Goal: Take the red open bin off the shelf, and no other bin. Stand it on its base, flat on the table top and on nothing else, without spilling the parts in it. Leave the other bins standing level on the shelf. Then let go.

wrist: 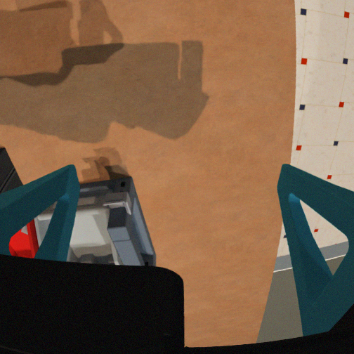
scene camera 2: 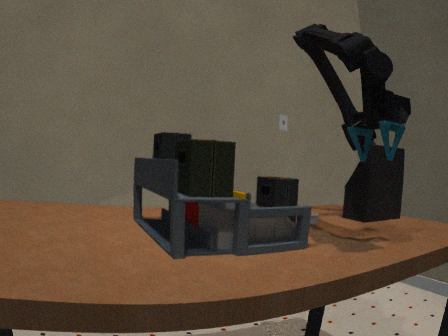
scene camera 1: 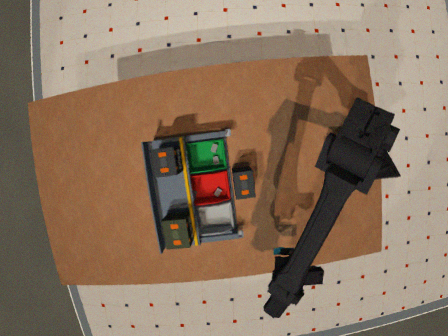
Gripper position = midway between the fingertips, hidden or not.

In view: my gripper (scene camera 2: pixel 375 161), a red bin (scene camera 1: pixel 205 184), a green bin (scene camera 1: pixel 200 158) and a pale grey bin (scene camera 1: pixel 217 218).
The pale grey bin also shows in the wrist view (wrist: pixel 89 235). My gripper is seen too in the wrist view (wrist: pixel 178 175).
